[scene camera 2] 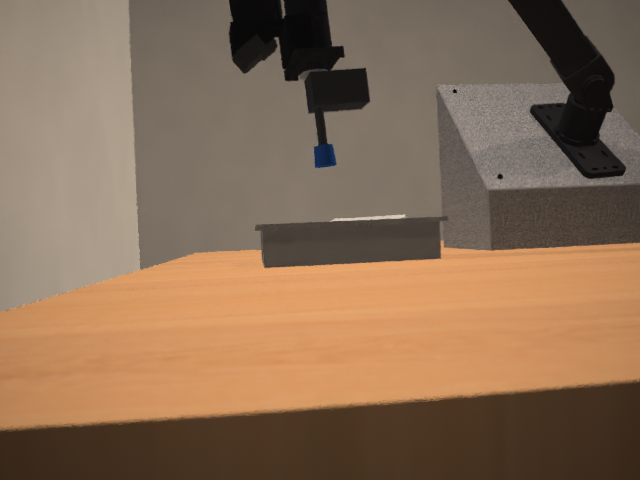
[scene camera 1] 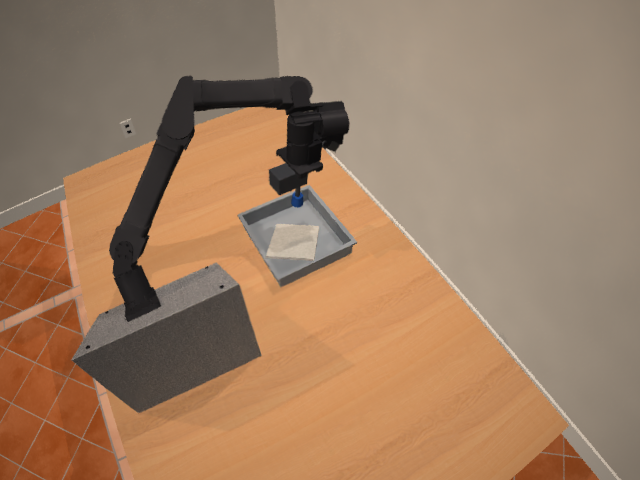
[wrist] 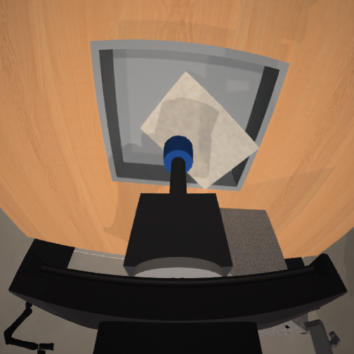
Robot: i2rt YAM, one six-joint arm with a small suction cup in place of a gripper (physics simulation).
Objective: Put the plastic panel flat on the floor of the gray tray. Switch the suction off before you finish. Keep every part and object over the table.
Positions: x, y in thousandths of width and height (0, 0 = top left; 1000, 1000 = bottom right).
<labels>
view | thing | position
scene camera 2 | gray tray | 562, 503
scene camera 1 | gray tray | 523, 505
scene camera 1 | plastic panel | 462, 505
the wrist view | suction cup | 499, 414
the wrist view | gray tray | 371, 216
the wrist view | plastic panel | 620, 405
</labels>
